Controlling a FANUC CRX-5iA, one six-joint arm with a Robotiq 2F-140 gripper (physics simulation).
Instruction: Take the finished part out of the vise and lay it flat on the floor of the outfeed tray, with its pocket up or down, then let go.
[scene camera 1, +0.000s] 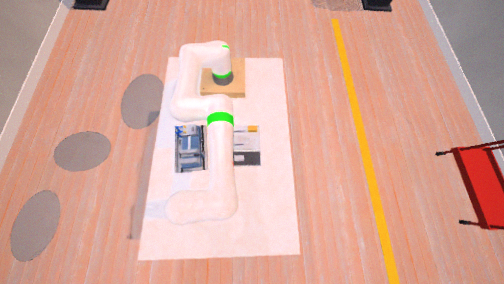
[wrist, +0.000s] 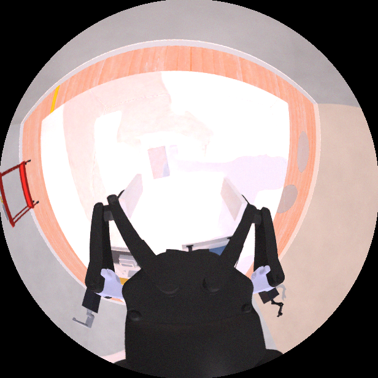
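Where they show: arm's base at its link origin: (scene camera 1: 223, 77).
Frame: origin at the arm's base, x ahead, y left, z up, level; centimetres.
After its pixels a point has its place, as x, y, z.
My gripper (wrist: 182, 183) is open and empty, with its pads wide apart over the white table; the arm hides it in the scene view. A small pale block (wrist: 158, 162) lies on the table beyond the fingertips in the wrist view, and the arm hides it in the scene view. Its pocket cannot be made out. The vise unit (scene camera 1: 190, 150) @[54.3, -14.9, 3.3] (wrist: 212, 246) stands left of the forearm in the scene view; its jaws are too blurred to tell what they hold. A dark-floored tray (scene camera 1: 253, 159) @[57.1, 22.6, -5.7] right of the forearm holds a small grey block (scene camera 1: 239, 158) @[57.0, 13.7, -3.7].
A light plate (scene camera 1: 247, 143) @[46.8, 18.4, -4.8] with a yellow block (scene camera 1: 252, 128) @[37.3, 21.4, -2.0] adjoins the dark tray. The robot's base stands on a wooden board (scene camera 1: 238, 89) @[9.8, 11.3, 0.5] at the table's back. A red cart (scene camera 1: 482, 185) (wrist: 26, 185) stands off the table, beyond a yellow floor line (scene camera 1: 365, 155).
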